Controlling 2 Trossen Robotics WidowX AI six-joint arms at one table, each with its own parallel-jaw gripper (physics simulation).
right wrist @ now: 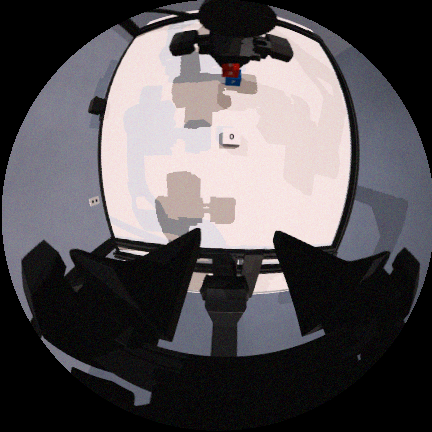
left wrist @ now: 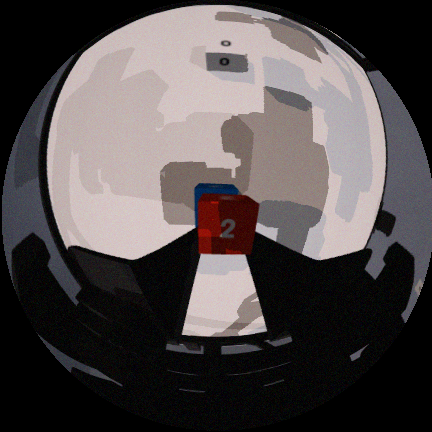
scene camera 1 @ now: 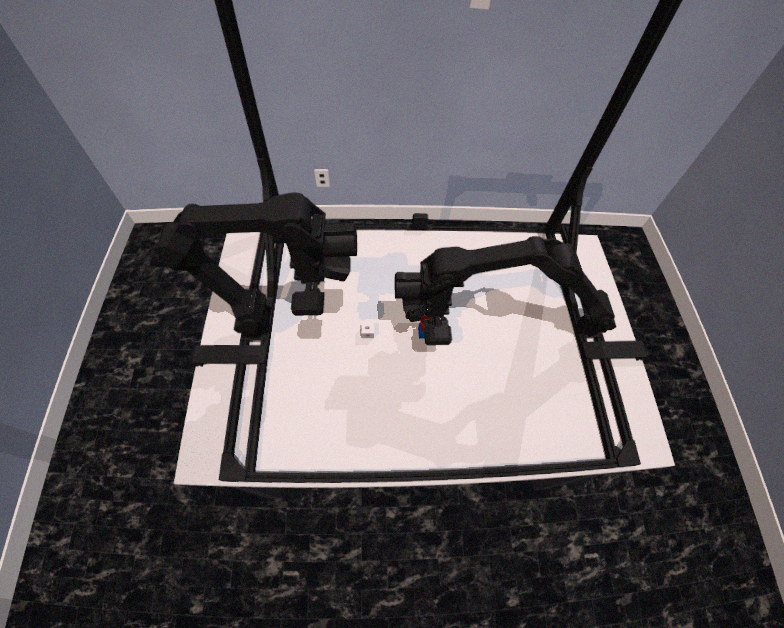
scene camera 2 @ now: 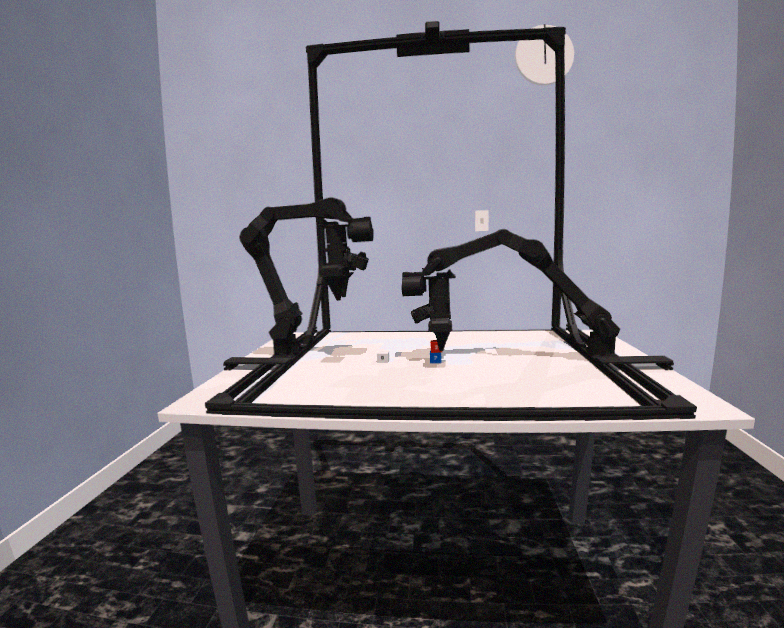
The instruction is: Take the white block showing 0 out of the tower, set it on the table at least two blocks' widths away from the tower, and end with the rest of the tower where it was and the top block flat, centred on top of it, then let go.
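Places are measured from the left arm's base along level axes (x back, y right, z up), in metres.
Where they show: left gripper, fingertip midpoint: [right wrist: 229, 66] [left wrist: 222, 232] [scene camera 1: 432, 324] [scene camera 2: 441, 349]; right gripper, fingertip midpoint: [right wrist: 237, 234] [scene camera 2: 341, 298]; left arm's base, link origin: [left wrist: 211, 343] [scene camera 1: 588, 327] [scene camera 2: 601, 353]; right arm's base, link origin: [right wrist: 224, 263] [scene camera 1: 255, 329] [scene camera 2: 285, 354].
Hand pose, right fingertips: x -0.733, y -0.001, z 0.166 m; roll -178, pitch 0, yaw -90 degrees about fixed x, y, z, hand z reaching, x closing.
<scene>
Things, the pixels of their top centre, and the offset from my right fingertips. "spot": a spot on its surface instead.
- blue block, top centre: [left wrist: 215, 209] [right wrist: 232, 72] [scene camera 1: 425, 328] [scene camera 2: 435, 351] dy -0.002, dx +0.265, dz -0.157 m
- black frame, surface spot: [scene camera 2: 451, 411] spot: dy -0.378, dx +0.298, dz -0.166 m
The white block showing 0 [scene camera 1: 367, 331] [scene camera 2: 382, 357] [left wrist: 225, 61] [right wrist: 230, 137] sits flat on the table, apart from the blue block [scene camera 1: 421, 332] [scene camera 2: 435, 357] [left wrist: 216, 189] [right wrist: 233, 80], which stands on the table. My left gripper [scene camera 2: 441, 347] [left wrist: 222, 232] is shut on the red block showing 2 [scene camera 1: 424, 321] [scene camera 2: 434, 345] [left wrist: 227, 217] [right wrist: 230, 70], directly above the blue block. The red block looks level; fingers partly hide it, and whether a thin gap lies under it cannot be told. My right gripper [scene camera 2: 338, 296] [right wrist: 237, 234] is open and empty, high above the table, left of the white block in both scene views.
A black frame [scene camera 1: 425, 473] [scene camera 2: 451, 411] runs around the white table [scene camera 1: 523, 425] [scene camera 2: 458, 424], with uprights at the back. The white block lies between the two arms. The left arm reaches in from the right of both scene views.
</scene>
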